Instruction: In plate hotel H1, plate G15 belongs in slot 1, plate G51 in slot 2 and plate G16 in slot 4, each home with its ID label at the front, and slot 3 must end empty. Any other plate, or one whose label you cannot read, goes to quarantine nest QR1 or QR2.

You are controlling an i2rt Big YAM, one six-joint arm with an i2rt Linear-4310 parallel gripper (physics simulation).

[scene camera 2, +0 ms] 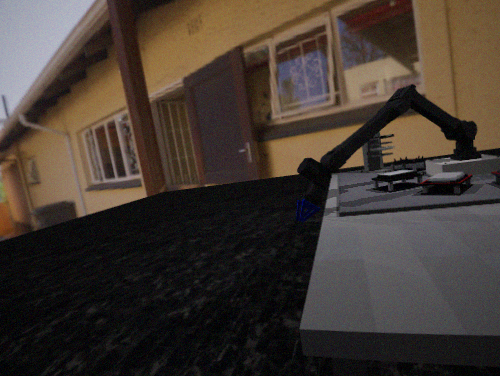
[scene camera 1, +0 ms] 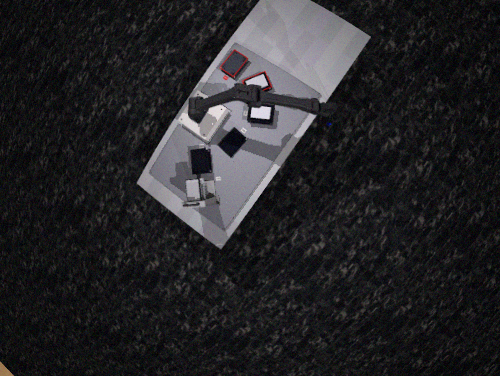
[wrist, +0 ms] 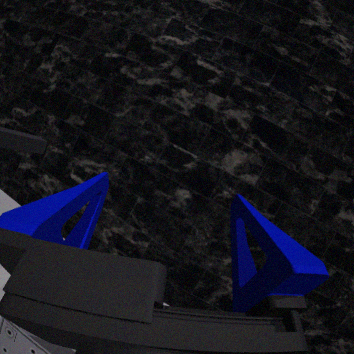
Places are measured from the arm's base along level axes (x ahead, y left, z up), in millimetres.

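Where they show: gripper, fingertip midpoint: (scene camera 2: 299, 221) (scene camera 1: 332, 116) (wrist: 171, 189); arm's base, link origin: (scene camera 2: 465, 158) (scene camera 1: 199, 113).
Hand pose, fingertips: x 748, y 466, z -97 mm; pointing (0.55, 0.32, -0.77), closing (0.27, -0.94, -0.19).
Things, the pixels of their top centre, and the offset from my fingertips. Level surfaces: height alone.
- third white plate, top centre: (scene camera 2: 446, 175) (scene camera 1: 256, 82) dx -531, dy -102, dz +91 mm
- second red-rimmed nest, top centre: (scene camera 1: 233, 62) dx -745, dy -54, dz +82 mm
- table, surface height: dz +24 mm
My gripper (scene camera 1: 329, 124) (scene camera 2: 307, 210) (wrist: 171, 189) is open, its blue fingers wide apart and empty, pointing down beyond the table's edge over the dark floor. The plate hotel (scene camera 2: 371, 155) stands at the far end of the table; a white plate (scene camera 1: 192, 189) shows at it in scene camera 1, slot unclear. Another white plate (scene camera 1: 261, 112) (scene camera 2: 397, 173) lies on a black nest. A third white plate (scene camera 1: 257, 80) (scene camera 2: 446, 176) lies on a red-rimmed nest (scene camera 2: 425, 184), partly under the arm in scene camera 1. A second red-rimmed nest (scene camera 1: 234, 63) shows a dark top. No plate label is readable.
Two dark square nests (scene camera 1: 232, 142) (scene camera 1: 201, 160) stand between the hotel and the white arm base (scene camera 1: 215, 122) (scene camera 2: 442, 166). The arm reaches across the table (scene camera 1: 325, 50) (scene camera 2: 400, 280), passing over the nests. The table edge lies beside the gripper.
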